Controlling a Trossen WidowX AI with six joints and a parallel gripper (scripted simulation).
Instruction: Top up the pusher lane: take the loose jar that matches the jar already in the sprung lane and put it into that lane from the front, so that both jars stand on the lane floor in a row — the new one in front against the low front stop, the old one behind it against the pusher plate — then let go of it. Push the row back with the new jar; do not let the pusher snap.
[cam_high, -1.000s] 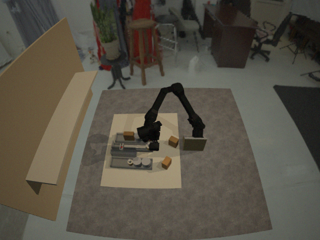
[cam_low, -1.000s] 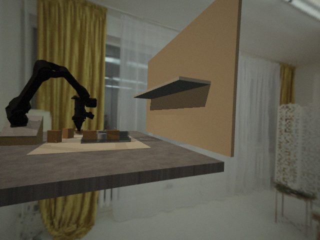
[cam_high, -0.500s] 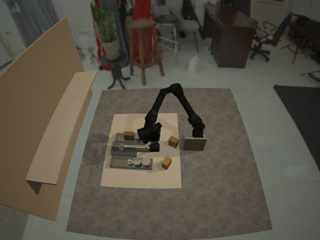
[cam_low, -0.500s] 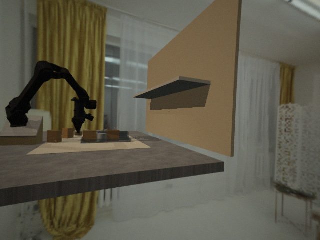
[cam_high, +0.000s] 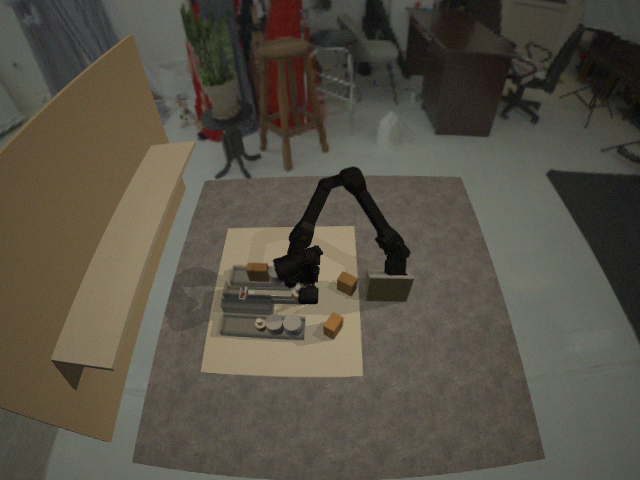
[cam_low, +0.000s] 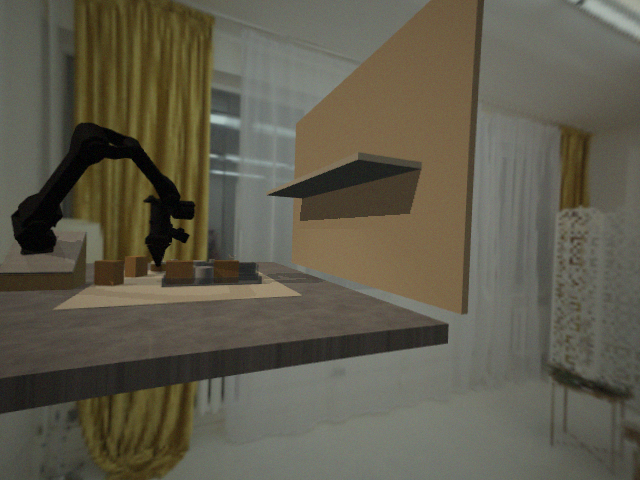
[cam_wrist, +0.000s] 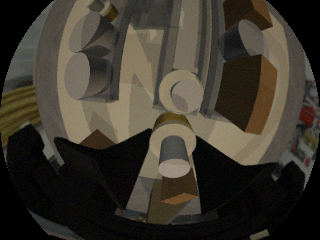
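My gripper tip is now 10 cm short of the beige mat, 3 cm to the left of it and 5 cm above it. The rest, counted from my gripper tip: small pale jar 18 cm ahead, 11 cm to the left, 2 cm below; wall shelf 55 cm ahead, 5 cm to the right, 32 cm above; grey lane rack 20 cm ahead, 1 cm to the left, 3 cm below.
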